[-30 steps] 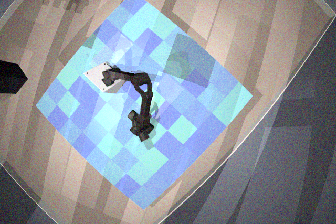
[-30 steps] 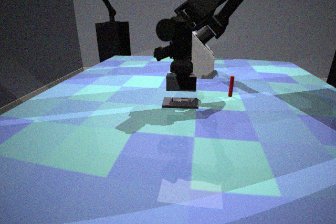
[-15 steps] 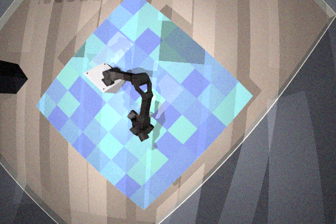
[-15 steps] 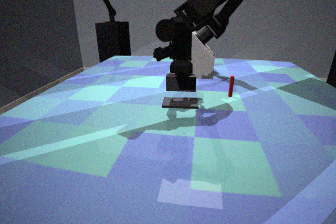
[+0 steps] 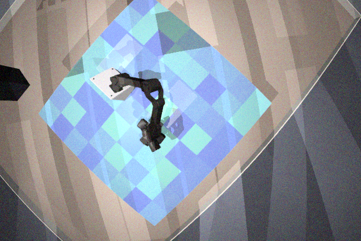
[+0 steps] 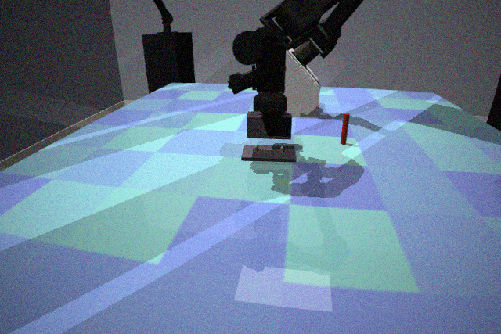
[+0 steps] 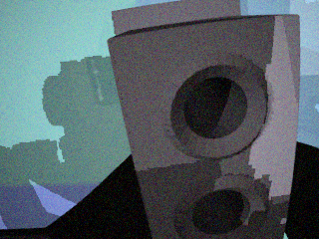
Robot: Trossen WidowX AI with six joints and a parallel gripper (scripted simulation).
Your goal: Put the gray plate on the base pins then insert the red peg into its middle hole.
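Now: gripper tip 5 cm above the gray base. The rest, counted from my gripper tip: plate 3 cm above; then red peg 17 cm to the left, 11 cm behind, 2 cm below.
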